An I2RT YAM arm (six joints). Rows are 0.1 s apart.
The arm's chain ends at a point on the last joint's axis. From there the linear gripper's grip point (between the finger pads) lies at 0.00 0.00 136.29 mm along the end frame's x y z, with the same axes.
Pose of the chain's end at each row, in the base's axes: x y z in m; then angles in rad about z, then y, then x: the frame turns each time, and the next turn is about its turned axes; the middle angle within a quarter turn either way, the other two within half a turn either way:
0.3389, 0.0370, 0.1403, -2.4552, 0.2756, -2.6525
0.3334, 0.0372, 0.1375, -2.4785, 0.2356, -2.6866
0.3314, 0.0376, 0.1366, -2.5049, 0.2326, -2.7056
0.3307, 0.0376, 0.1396, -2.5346, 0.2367, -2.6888
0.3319, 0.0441, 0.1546, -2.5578, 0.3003, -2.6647
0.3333, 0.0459, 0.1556, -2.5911, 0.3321, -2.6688
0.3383, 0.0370, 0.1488, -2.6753, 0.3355, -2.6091
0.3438, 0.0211, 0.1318, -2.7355, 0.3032, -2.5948
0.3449, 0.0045, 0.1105, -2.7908, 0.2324, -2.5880
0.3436, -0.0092, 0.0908, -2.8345, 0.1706, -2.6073
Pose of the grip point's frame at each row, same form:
0.4048, 0.0082, 0.0245, -2.4552, 0.2756, -2.6525
0.3928, 0.0076, 0.0185, -2.4785, 0.2356, -2.6866
0.3885, 0.0083, 0.0164, -2.5049, 0.2326, -2.7056
0.3883, 0.0050, 0.0205, -2.5346, 0.2367, -2.6888
0.3963, 0.0116, 0.0389, -2.5578, 0.3003, -2.6647
0.3995, 0.0137, 0.0409, -2.5911, 0.3321, -2.6688
0.4039, -0.0074, 0.0379, -2.6753, 0.3355, -2.6091
0.4037, -0.0303, 0.0207, -2.7355, 0.3032, -2.5948
0.3946, -0.0536, -0.0023, -2.7908, 0.2324, -2.5880
0.3836, -0.0693, -0.0248, -2.8345, 0.1706, -2.6073

